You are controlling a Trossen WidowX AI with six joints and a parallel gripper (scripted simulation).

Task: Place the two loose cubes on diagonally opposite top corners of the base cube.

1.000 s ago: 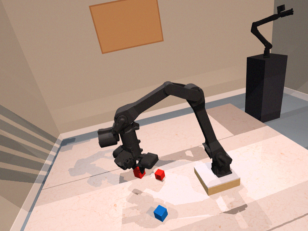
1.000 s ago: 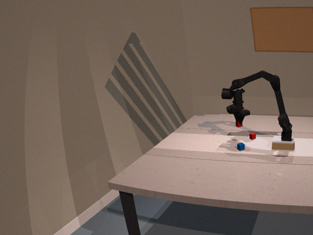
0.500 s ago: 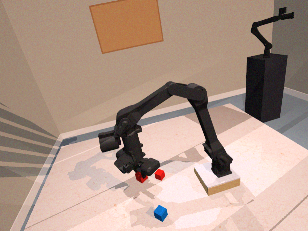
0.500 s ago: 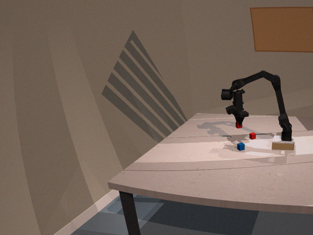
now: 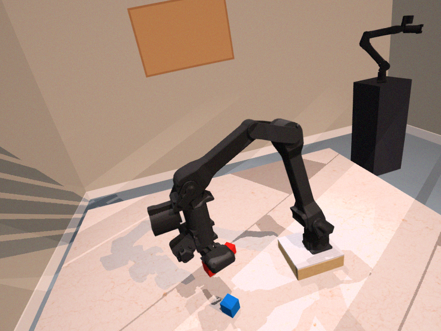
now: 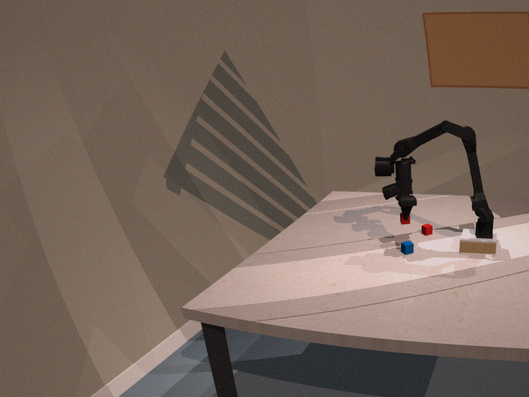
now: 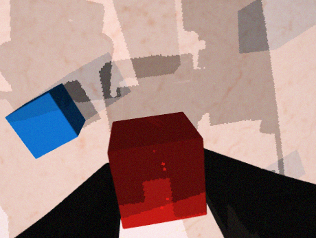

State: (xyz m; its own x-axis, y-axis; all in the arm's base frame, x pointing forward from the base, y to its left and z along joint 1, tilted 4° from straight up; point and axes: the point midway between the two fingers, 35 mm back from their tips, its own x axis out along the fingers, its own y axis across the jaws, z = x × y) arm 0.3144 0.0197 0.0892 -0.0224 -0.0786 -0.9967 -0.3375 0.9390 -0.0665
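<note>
My gripper tip is 90 mm above the blue cube, 70 mm to the right of it and 20 mm past it.
</note>
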